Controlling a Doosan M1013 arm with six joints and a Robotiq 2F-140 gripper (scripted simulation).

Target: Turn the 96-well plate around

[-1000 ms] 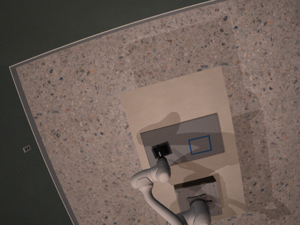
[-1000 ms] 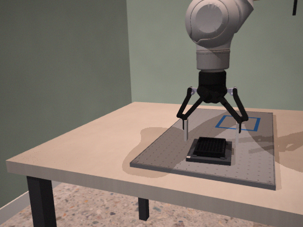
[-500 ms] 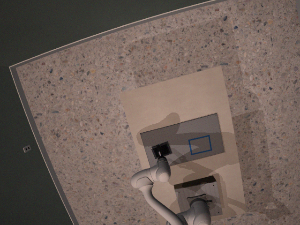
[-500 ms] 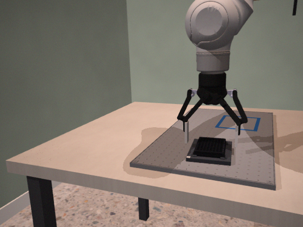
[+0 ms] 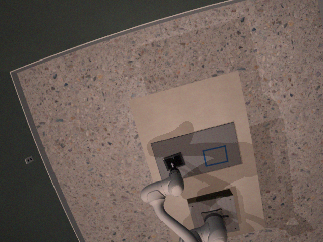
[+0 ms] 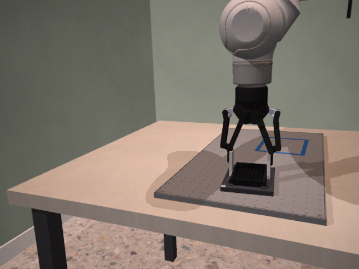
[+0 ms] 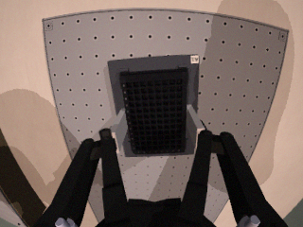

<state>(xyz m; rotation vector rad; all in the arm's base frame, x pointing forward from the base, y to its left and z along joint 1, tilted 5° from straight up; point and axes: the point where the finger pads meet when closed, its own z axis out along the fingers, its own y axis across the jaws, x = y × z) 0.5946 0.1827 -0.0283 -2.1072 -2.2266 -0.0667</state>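
The black 96-well plate is 20 mm below my hand. Also, from my hand: small white A1 mark: 50 mm ahead, 80 mm to the left, 30 mm below; then plate nest N1: 30 mm below.
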